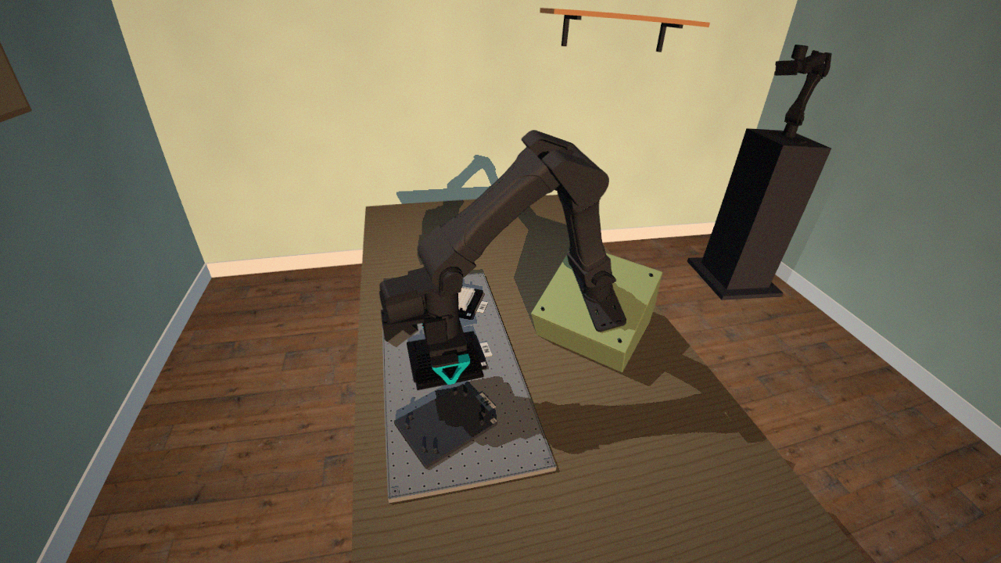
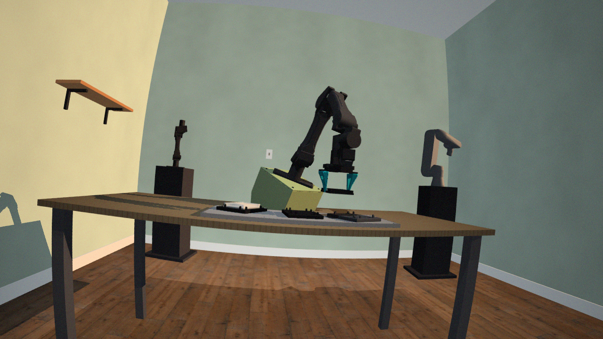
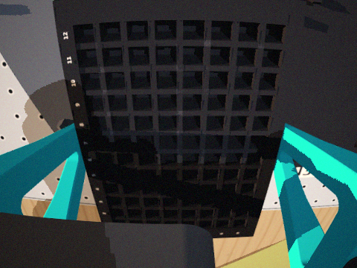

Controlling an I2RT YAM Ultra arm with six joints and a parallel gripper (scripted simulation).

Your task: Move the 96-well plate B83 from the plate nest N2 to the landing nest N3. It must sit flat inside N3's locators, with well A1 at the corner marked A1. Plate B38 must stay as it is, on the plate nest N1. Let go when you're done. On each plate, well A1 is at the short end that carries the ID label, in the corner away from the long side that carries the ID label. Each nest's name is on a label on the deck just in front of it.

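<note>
My hand is 80 mm past the N2 label, 20 mm to the right of it and 100 mm above it. The rest, counted from my hand: A1 mark (90 mm behind, 80 mm to the left, 90 mm below); black 96-well plate (right at my hand); white plate (10 mm behind, 330 mm to the right, 80 mm below).
</note>
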